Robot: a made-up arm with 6 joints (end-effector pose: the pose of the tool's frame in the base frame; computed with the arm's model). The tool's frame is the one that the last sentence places.
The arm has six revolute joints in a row. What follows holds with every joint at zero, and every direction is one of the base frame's. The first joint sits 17 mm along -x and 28 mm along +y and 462 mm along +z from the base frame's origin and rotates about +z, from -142.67 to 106.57 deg. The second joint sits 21 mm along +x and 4 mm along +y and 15 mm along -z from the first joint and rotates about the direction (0.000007, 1, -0.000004), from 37.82 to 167.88 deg. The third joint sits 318 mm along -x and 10 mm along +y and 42 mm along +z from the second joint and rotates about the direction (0.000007, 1, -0.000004), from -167.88 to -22.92 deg. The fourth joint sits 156 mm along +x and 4 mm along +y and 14 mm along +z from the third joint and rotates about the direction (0.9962, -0.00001, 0.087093), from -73.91 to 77.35 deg. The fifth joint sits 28 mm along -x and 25 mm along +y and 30 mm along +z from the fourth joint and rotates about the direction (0.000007, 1, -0.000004), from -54.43 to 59.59 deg. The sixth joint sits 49 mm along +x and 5 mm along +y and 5 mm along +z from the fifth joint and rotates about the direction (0.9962, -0.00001, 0.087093), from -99.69 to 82.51 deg. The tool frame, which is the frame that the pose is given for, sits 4 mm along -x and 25 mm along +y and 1 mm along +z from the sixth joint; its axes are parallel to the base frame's.
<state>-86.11 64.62 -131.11 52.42 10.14 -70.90</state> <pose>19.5 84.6 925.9 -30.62 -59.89 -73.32</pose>
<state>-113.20 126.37 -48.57 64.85 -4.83 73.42</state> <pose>-175.6 -286.0 528.9 135.58 67.00 -115.85</pose>
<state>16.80 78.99 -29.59 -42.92 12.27 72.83</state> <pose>93.0 141.1 647.9 22.06 57.32 6.09</pose>
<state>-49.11 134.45 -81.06 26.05 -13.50 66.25</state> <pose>291.6 -292.1 568.8 91.01 36.07 -50.21</pose>
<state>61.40 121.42 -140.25 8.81 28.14 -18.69</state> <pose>98.6 387.5 777.5 -10.72 8.93 64.62</pose>
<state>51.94 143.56 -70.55 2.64 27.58 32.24</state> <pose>173.0 379.7 446.8 -168.09 79.50 -150.88</pose>
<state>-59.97 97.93 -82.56 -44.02 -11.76 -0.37</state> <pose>198.0 -168.6 718.1 -43.74 5.46 -55.28</pose>
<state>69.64 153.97 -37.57 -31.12 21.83 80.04</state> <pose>16.0 308.1 372.3 -121.21 46.01 -99.97</pose>
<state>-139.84 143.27 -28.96 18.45 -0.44 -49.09</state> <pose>-186.5 -191.0 426.7 155.70 66.66 46.94</pose>
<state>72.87 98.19 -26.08 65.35 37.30 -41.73</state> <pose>1.4 240.6 626.4 105.96 55.14 163.62</pose>
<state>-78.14 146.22 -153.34 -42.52 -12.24 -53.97</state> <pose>149.4 -434.7 613.7 -97.08 -21.67 -74.62</pose>
